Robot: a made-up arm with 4 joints.
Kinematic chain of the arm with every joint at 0, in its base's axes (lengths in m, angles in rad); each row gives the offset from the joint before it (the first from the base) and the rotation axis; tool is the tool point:
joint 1: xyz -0.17 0 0.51 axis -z
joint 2: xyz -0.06 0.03 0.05 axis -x
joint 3: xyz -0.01 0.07 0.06 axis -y
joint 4: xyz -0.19 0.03 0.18 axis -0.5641 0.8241 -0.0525
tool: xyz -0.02 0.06 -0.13
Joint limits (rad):
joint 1: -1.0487..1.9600
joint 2: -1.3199..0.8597
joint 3: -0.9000..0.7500
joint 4: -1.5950..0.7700
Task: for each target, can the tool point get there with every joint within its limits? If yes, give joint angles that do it. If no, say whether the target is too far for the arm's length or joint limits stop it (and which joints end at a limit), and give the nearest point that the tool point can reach.
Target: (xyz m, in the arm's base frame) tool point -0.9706 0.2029 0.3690
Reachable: no: too far | nearest point -0.5703 0.1014 0.4989 | short by 0.433 m
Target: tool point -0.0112 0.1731 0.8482
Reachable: yes | joints 1.0834 -0.1279 -0.6140 -1.3028
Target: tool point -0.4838 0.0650 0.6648
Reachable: yes | joints -0.2327 -0.8802 0.5383 0.1660
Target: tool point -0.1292 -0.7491 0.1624
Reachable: no: too far | nearest point -0.3683 -0.2672 0.4242 | short by 0.598 m
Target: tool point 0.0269 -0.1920 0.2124
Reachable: no: joint limits stop it (at a limit: joint 1, joint 2, joint 3) | nearest point 0.1803 -0.1094 0.5524 | short by 0.382 m
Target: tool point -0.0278 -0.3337 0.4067
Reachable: no: joint limits stop it (at a limit: joint 1, joint 2, joint 3, joint 4) | nearest point 0.1890 -0.1546 0.5701 | short by 0.325 m
